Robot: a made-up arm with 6 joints. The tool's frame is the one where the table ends.
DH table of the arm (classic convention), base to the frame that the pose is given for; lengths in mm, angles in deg. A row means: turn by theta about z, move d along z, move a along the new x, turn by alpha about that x. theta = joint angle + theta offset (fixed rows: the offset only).
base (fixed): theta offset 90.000; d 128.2; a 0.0; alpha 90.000
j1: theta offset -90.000; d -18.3; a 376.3; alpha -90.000
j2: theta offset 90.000; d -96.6; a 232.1; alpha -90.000
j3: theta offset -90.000; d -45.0; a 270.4; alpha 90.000
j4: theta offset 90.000; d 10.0; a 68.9; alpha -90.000
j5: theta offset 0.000; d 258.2; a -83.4; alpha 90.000
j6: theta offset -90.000; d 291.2; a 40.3; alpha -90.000
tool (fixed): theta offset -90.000; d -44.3; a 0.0; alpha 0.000
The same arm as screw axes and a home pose.
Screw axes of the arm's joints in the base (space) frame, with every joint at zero. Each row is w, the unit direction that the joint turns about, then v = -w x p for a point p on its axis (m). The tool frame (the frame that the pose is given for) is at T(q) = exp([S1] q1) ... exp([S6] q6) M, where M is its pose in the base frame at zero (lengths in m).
S1: w 1 0 0 v 0.0000 0.1282 0.0000
S2: w 0 1 0 v 0.2481 0.0000 -0.0183
S3: w 0 0 1 v -0.0966 0.2504 0.0000
S4: w 1 0 0 v 0.0000 -0.2931 -0.1738
S5: w 0 -1 0 v -0.2242 0.0000 0.2404
S6: w 1 0 0 v 0.0000 -0.3076 0.0844
M: xyz 0.0508 -0.0441 -0.3519 (m) quaternion w x y z 1 0 0 0

